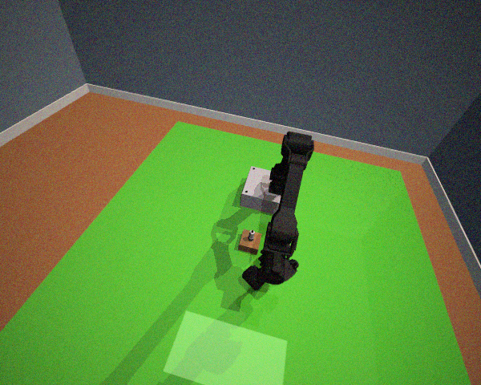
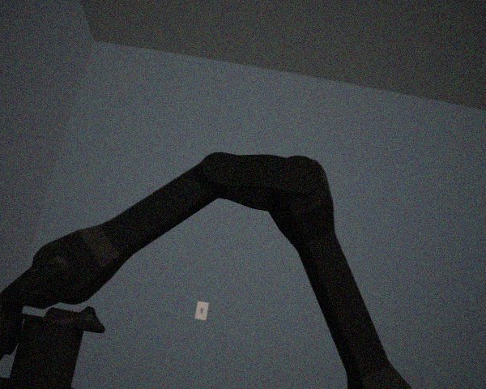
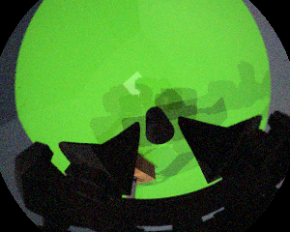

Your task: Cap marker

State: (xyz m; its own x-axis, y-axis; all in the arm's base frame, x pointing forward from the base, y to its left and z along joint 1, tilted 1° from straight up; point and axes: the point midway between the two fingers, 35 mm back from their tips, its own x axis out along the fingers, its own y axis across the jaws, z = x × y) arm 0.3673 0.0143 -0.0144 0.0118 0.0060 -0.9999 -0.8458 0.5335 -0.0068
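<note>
My gripper tip is right at the marker cap.
</note>
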